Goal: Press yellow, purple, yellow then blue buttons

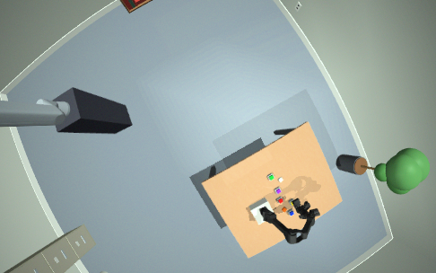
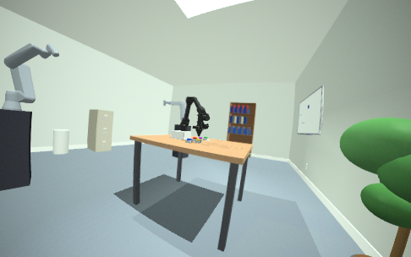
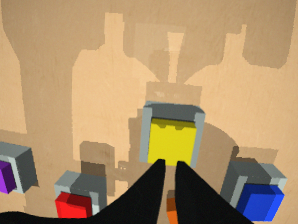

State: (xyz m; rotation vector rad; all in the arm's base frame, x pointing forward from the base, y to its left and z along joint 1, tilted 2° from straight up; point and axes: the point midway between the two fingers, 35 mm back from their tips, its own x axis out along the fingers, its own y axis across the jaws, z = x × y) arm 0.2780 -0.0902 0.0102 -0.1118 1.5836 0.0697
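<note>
Now: gripper tip 30 mm above the yellow button. The rest, counted from my gripper tip: red button: 100 mm behind, 70 mm to the left, 30 mm below; then orange block: 90 mm behind, 50 mm below, 40 mm to the right; then purple button: 170 mm to the left, 90 mm behind, 30 mm below.
</note>
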